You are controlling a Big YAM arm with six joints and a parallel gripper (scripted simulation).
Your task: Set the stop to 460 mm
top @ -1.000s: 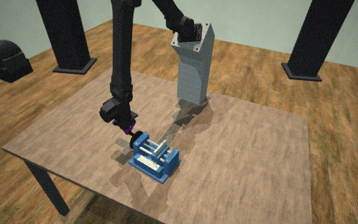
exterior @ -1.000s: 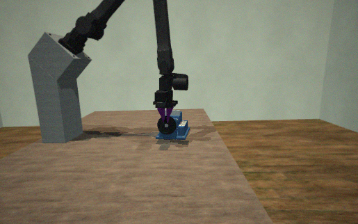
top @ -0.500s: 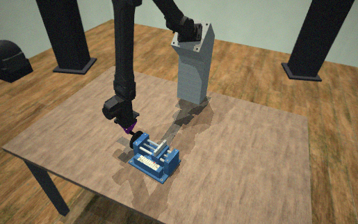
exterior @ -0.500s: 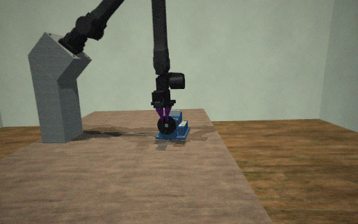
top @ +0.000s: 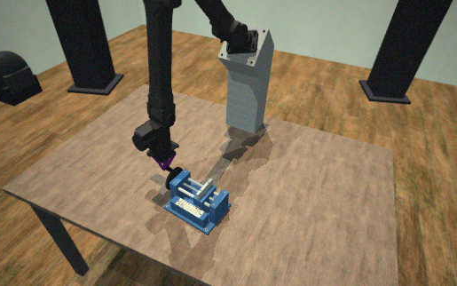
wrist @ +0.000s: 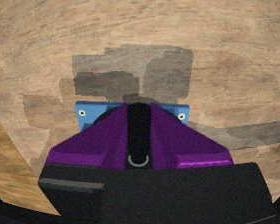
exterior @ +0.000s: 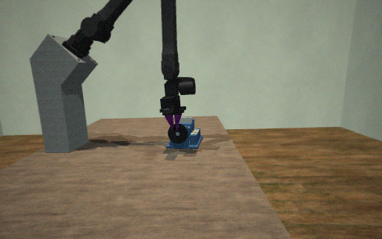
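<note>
The dark handle lies 10 mm to the left of my hand and 10 mm ahead of it. From my hand the other things lie so: black handwheel: 20 mm to the left, 10 mm below, 10 mm ahead; then stop fixture: 160 mm to the left, 100 mm ahead, 20 mm below.
</note>
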